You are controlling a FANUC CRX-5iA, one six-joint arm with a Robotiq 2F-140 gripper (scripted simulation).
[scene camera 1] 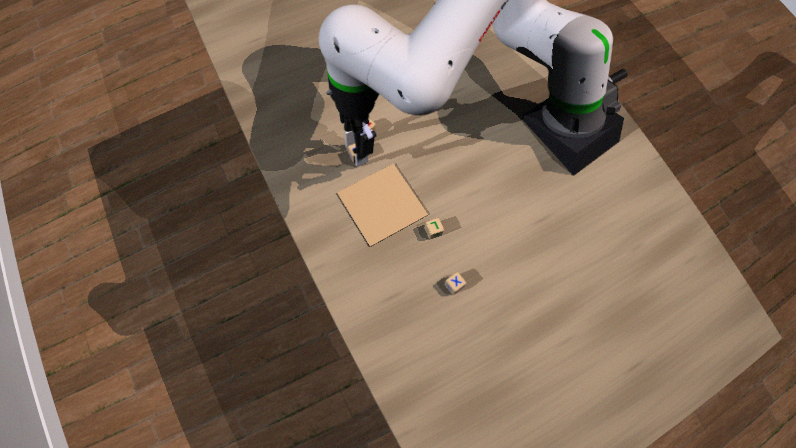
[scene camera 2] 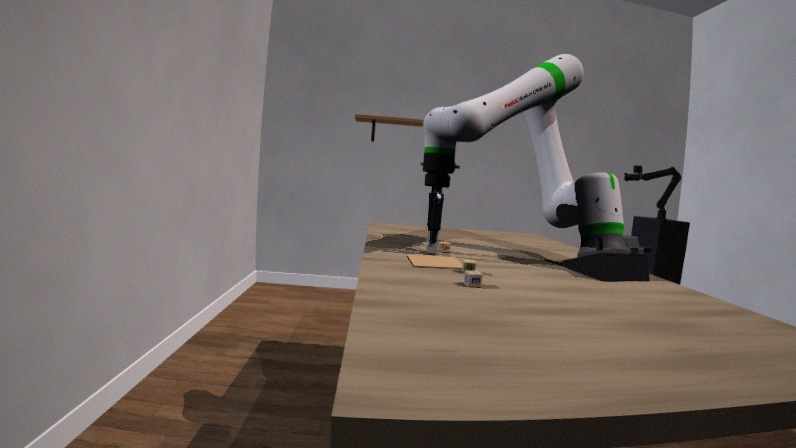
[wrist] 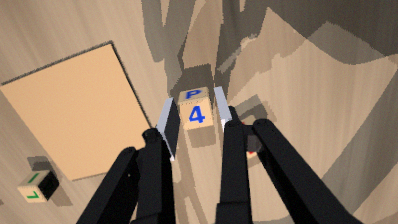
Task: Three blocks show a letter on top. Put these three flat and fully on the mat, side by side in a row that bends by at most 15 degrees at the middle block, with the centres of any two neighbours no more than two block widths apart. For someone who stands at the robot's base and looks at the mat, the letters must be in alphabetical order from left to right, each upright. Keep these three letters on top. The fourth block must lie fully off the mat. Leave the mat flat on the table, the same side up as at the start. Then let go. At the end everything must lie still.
Scene:
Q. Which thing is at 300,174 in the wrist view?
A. My gripper.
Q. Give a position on a tan mat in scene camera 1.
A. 382,204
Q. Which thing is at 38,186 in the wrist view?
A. An L block.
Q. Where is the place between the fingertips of my gripper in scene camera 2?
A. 431,251

